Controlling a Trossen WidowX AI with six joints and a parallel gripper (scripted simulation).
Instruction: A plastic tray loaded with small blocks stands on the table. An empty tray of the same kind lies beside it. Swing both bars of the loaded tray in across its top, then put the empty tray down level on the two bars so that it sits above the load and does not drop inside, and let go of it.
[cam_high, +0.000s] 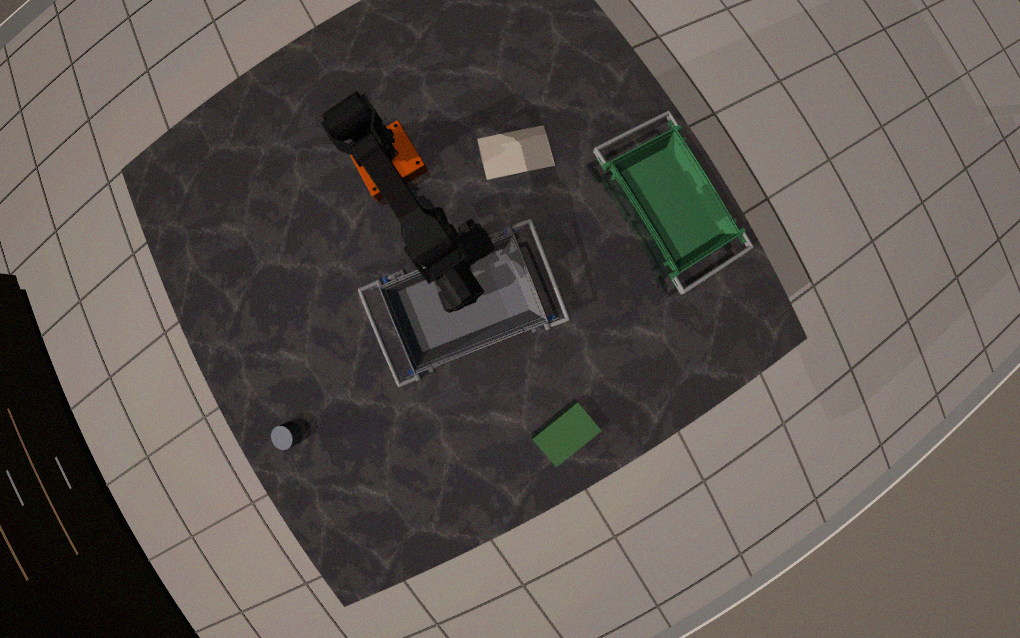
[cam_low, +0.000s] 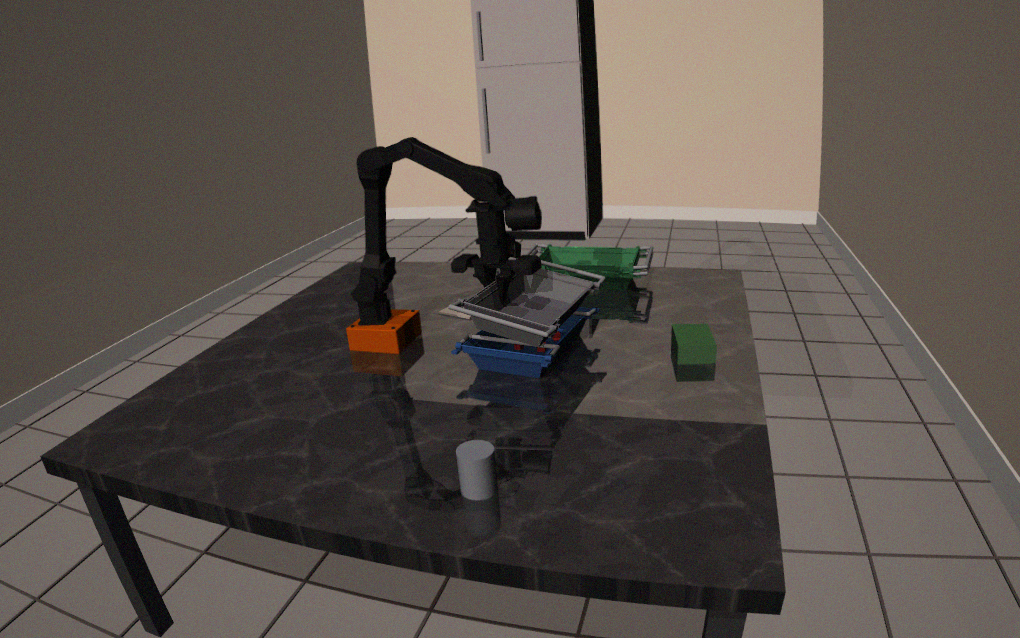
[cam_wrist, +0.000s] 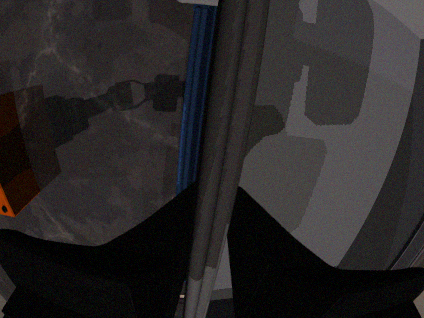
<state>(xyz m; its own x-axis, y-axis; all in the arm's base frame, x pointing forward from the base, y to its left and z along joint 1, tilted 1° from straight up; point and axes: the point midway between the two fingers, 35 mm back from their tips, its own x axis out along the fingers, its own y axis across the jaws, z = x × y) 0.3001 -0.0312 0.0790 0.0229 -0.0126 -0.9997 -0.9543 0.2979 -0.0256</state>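
The grey tray is 80 mm ahead of my gripper tip, 20 mm to the right of it and 20 mm above it. Round my gripper tip: green block 410 mm ahead, 30 mm to the right, 80 mm below; then grey cylinder 40 mm ahead, 520 mm to the right, 70 mm below; then beige sheet 120 mm behind, 260 mm to the left, 100 mm below.
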